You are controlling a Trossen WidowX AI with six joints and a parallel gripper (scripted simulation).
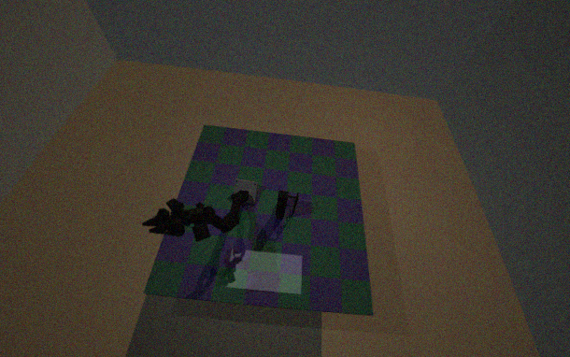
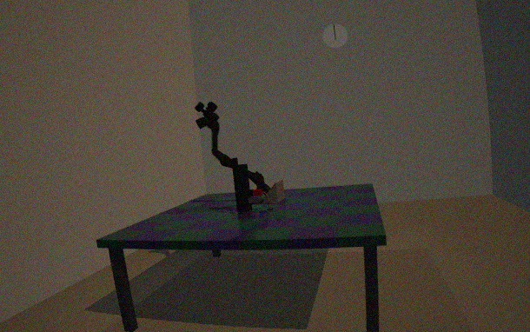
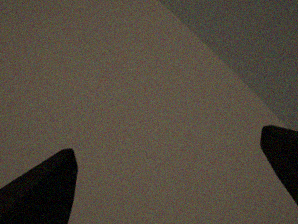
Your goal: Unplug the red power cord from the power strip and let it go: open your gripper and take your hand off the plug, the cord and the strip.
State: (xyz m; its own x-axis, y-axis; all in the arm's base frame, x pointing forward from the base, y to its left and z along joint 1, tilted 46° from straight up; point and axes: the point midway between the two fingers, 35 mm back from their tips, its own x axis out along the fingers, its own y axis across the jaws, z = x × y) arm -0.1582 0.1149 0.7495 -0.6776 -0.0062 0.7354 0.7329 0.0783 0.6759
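The red plug is 55 cm below my gripper tip, 50 cm ahead of it and 46 cm to the left of it. Round my gripper tip: dark upright post 50 cm below, 49 cm ahead, 36 cm to the left.
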